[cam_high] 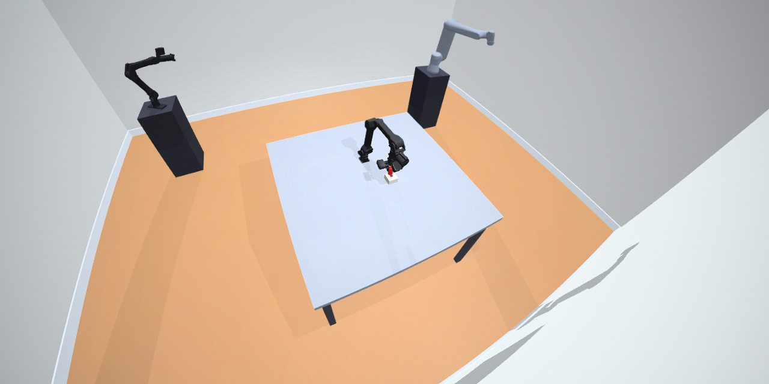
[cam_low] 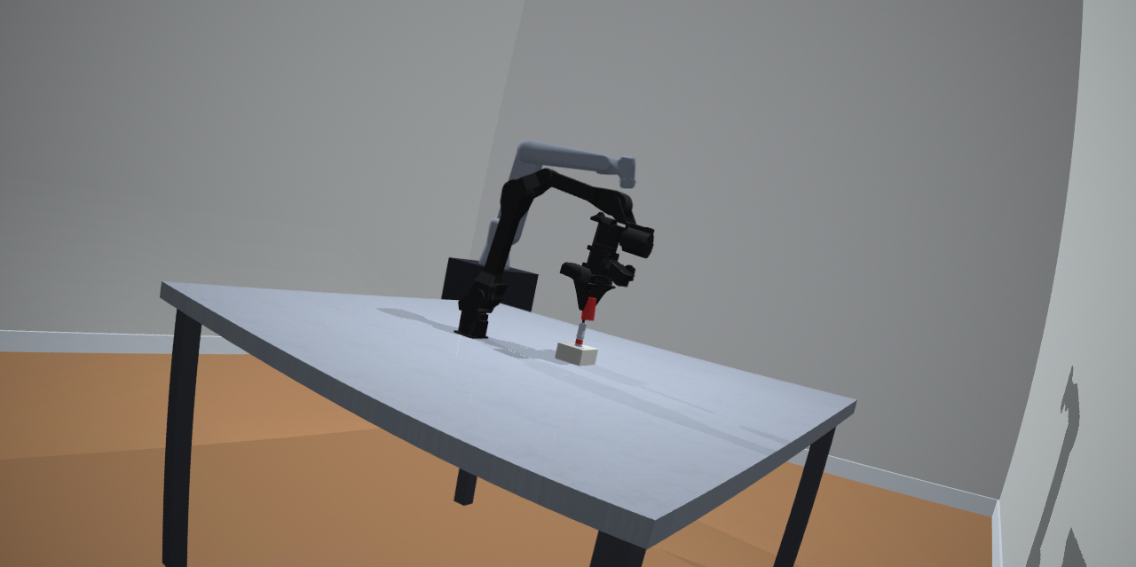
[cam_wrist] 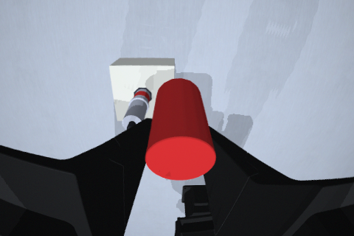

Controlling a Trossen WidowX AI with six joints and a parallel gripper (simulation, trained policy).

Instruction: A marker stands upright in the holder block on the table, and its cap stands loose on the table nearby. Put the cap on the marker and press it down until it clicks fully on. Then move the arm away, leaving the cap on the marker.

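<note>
Right now my gripper tip is 2 cm past the white holder block, 4 cm to the right of it and 11 cm above it. Also, from my gripper tip: red cap (1 cm ahead, 1 cm above).
</note>
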